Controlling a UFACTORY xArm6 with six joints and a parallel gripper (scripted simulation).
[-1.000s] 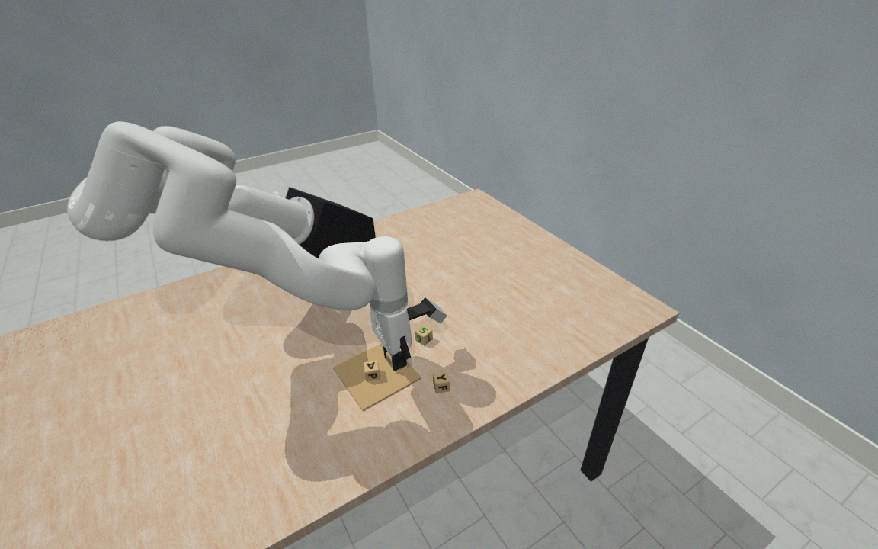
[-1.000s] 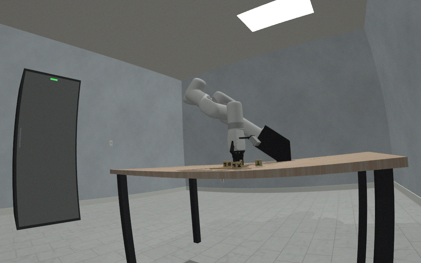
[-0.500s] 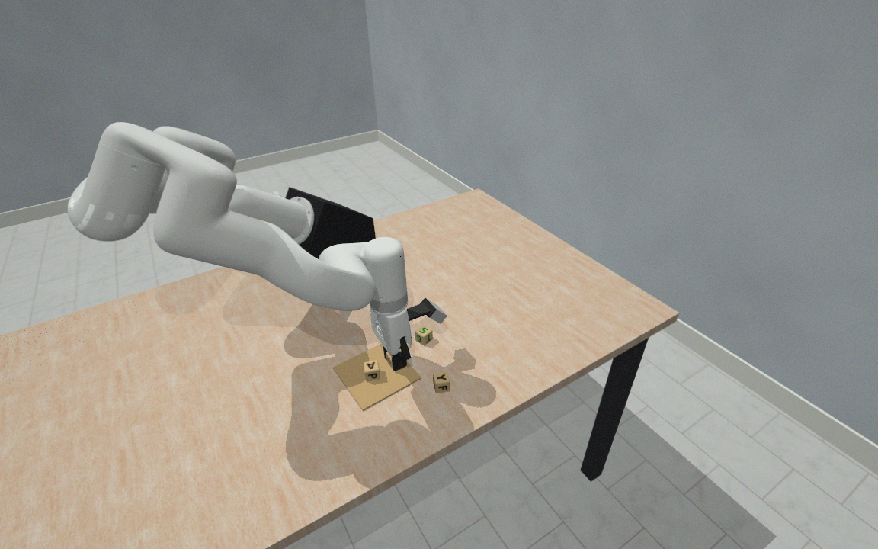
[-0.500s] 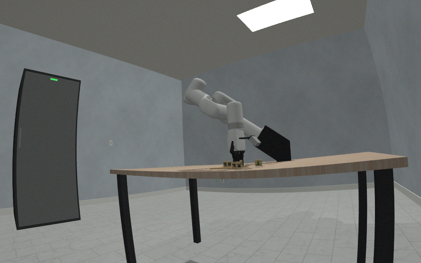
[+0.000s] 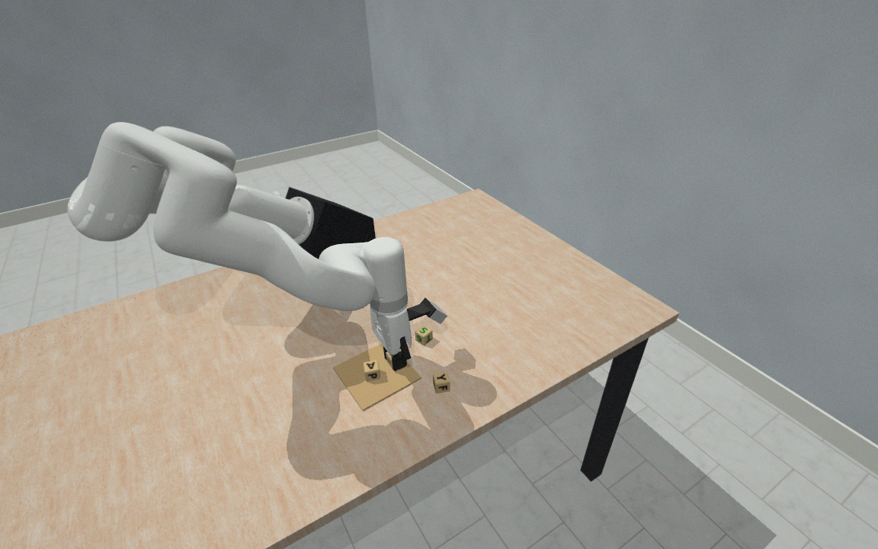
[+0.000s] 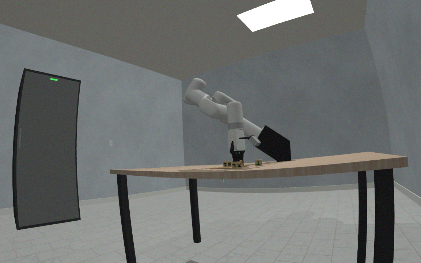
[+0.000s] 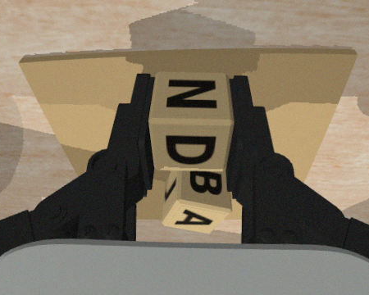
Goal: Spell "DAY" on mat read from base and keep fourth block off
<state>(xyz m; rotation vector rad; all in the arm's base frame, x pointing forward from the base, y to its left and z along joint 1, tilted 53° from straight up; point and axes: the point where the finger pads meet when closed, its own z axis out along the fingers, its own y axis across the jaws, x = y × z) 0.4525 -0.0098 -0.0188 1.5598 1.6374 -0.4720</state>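
Right now my hand is 10 mm above the D block. Round my hand: mat: 50 mm to the right, 20 mm below.
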